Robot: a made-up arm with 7 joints.
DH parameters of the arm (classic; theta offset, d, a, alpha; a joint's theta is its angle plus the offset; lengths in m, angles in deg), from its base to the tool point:
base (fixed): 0 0.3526 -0.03 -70
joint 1: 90 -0.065 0.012 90
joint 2: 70 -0.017 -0.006 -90
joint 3: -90 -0.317 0.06 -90
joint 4: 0 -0.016 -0.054 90
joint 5: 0 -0.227 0.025 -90
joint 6: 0 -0.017 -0.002 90
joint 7: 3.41 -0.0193 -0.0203 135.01
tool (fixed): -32.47 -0.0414 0 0
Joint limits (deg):
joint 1: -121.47..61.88
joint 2: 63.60..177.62
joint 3: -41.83..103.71
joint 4: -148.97..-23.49
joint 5: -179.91..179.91
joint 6: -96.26..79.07
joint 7: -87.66..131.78
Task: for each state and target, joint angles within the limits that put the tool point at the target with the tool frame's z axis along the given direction. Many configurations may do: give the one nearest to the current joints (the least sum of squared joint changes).
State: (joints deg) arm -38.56 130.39 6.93 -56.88 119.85 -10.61 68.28
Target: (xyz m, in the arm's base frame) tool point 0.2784 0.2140 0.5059 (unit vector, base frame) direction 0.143 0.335 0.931
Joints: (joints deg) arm -48.34 91.45 -10.68 -85.47 128.66 -9.64 78.67
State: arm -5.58 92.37 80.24 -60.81 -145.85 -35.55 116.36
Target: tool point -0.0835 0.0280 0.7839 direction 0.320 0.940 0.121
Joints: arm -13.16 129.06 76.00 -97.90 -163.66 -82.36 101.06
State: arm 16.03 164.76 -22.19 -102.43 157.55 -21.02 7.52
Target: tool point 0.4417 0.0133 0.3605 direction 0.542 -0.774 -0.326
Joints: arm 59.13 177.62 25.74 -80.34 164.37 -23.53 -13.66
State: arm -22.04 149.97 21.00 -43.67 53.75 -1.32 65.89
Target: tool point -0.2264 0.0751 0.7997 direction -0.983 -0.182 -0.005
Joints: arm -39.48 150.39 59.82 -38.56 88.82 -24.91 92.37
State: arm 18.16 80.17 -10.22 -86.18 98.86 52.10 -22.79
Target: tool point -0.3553 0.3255 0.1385 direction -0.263 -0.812 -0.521
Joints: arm 61.88 68.53 -41.83 -52.01 96.80 62.67 -15.20
